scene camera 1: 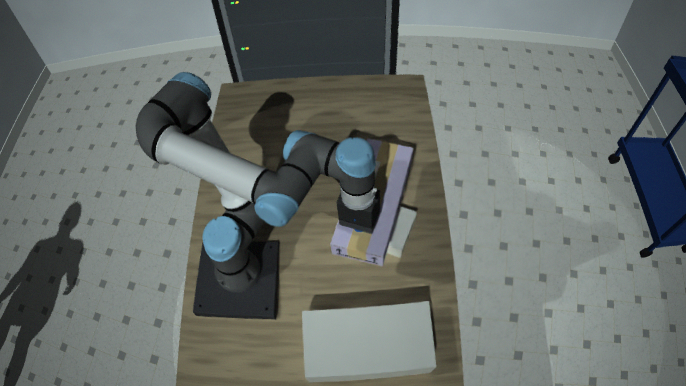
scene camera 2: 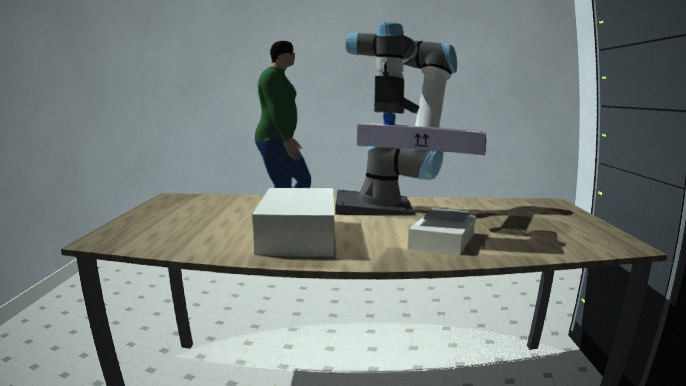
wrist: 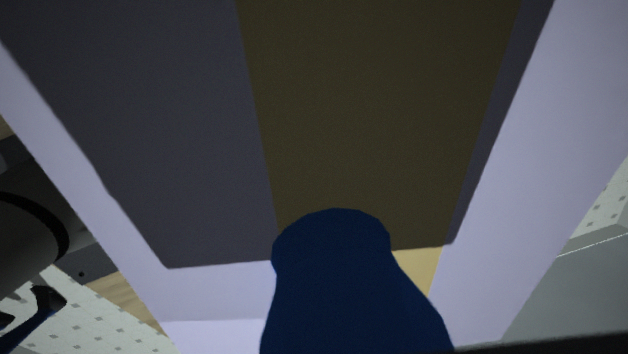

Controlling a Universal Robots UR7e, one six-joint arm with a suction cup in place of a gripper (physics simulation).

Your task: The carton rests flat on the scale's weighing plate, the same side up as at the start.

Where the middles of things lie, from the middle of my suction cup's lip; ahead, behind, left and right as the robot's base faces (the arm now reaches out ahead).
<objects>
The lilac carton (scene camera 1: 392, 161) is 9 cm to the left of my suction cup, 6 cm ahead of it and 4 cm below it. Round my suction cup: white scale (scene camera 1: 405, 219) (29 cm below, 14 cm to the left, 9 cm ahead); then white block (scene camera 1: 399, 337) (27 cm below, 25 cm to the right, 3 cm behind).
</objects>
